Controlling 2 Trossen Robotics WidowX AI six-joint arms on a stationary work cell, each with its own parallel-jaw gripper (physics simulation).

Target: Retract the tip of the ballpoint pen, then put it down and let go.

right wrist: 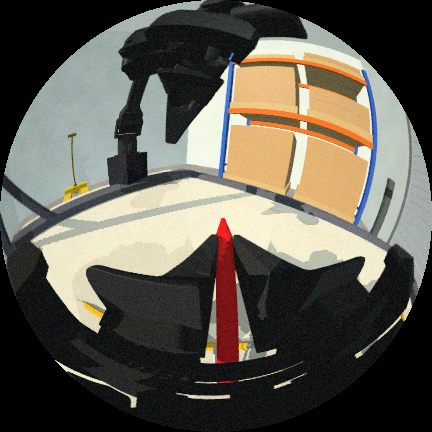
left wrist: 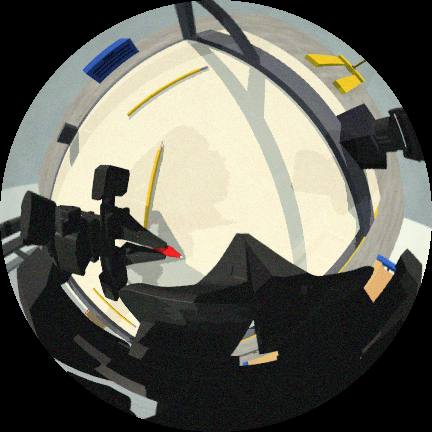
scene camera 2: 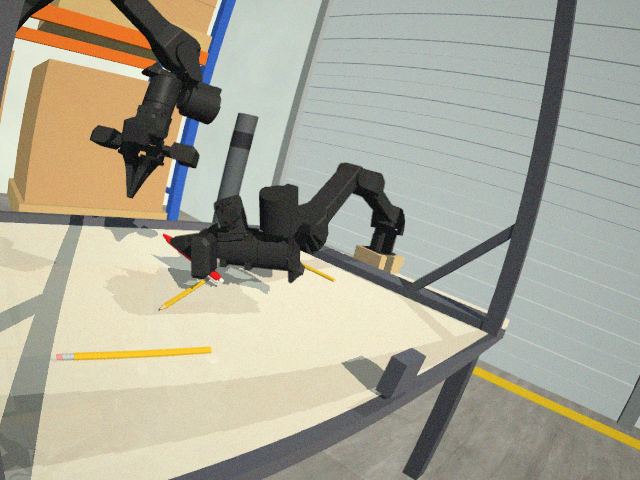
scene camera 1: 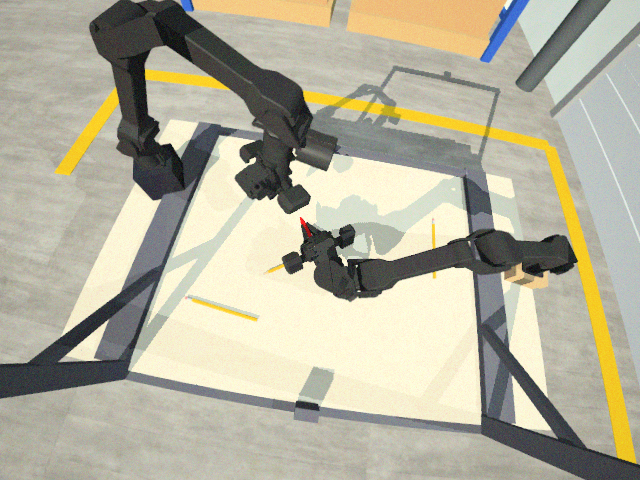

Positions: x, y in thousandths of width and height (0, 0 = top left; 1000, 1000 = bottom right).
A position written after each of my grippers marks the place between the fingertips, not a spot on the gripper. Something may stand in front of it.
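My left gripper is visible to me at (scene camera 2: 202, 414), at (right wrist: 395, 332), at (left wrist: 557, 552) and at (scene camera 1: 423, 414). I find my right gripper at (scene camera 2: 270, 501) and (right wrist: 520, 557), and the same right gripper appears at (left wrist: 383, 580) and (scene camera 1: 476, 468). There is a red ballpoint pen (right wrist: 524, 811). I also see a tan block (scene camera 2: 610, 549), and with it in that view a small grey block (scene camera 2: 629, 768).
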